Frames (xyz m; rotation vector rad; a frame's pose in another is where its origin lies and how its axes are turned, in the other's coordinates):
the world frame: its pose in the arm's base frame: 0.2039 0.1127 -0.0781 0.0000 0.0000 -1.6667
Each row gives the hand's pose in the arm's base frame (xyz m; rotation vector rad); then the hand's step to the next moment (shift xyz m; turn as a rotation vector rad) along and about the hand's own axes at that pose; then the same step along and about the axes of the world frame.
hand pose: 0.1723 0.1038 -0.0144 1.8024 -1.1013 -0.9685
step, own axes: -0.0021 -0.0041 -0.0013 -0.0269 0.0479 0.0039
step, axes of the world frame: -0.0036 0.0014 -0.0028 -0.0066 -0.0282 0.0469
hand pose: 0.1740 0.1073 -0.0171 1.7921 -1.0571 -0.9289
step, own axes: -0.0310 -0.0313 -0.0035 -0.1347 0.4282 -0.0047
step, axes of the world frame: -0.0384 -0.0029 -0.0217 0.0185 -0.1700 0.4151
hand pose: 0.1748 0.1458 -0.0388 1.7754 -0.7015 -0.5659
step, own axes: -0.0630 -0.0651 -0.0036 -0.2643 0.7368 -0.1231
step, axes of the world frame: -0.0586 -0.0363 -0.0589 -0.0731 -0.2474 0.7492
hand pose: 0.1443 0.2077 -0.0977 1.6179 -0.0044 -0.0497
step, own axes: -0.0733 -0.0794 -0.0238 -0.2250 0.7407 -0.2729
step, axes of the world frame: -0.0227 -0.0771 -0.0760 -0.2248 -0.2172 0.7590
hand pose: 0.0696 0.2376 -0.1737 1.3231 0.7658 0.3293
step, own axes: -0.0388 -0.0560 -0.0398 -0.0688 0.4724 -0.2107
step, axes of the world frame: 0.0145 -0.0645 -0.0430 -0.2195 -0.1165 0.4588
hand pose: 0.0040 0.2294 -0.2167 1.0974 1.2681 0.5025
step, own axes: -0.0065 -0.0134 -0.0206 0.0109 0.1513 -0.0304
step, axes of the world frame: 0.0059 -0.0238 -0.0066 -0.0876 0.0049 0.1274
